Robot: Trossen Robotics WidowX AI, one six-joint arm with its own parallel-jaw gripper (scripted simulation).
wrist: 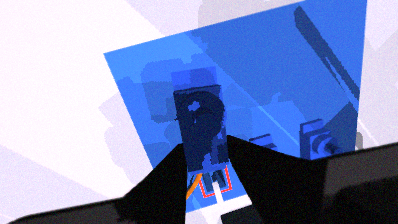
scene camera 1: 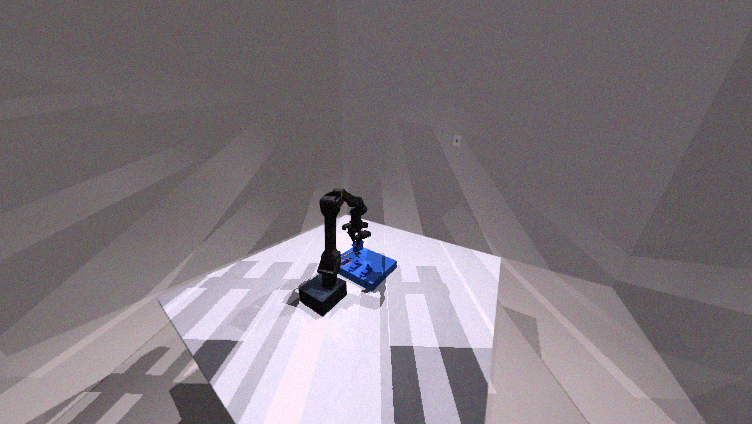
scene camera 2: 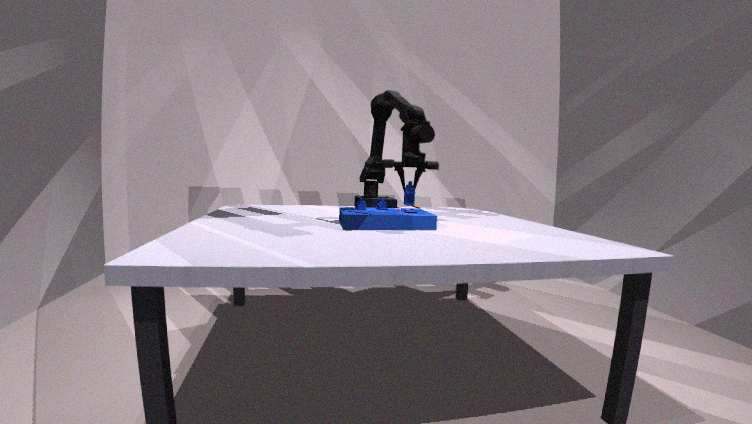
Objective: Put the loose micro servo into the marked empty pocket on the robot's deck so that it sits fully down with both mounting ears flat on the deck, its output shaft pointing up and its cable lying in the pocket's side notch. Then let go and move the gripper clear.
Labels:
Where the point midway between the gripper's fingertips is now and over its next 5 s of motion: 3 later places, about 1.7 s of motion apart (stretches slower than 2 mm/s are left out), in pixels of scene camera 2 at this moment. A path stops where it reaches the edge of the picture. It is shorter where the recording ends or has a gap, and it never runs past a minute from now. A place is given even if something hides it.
My gripper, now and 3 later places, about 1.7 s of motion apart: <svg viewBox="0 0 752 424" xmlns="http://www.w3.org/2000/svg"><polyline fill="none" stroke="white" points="409,190 402,191 402,202 408,179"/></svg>

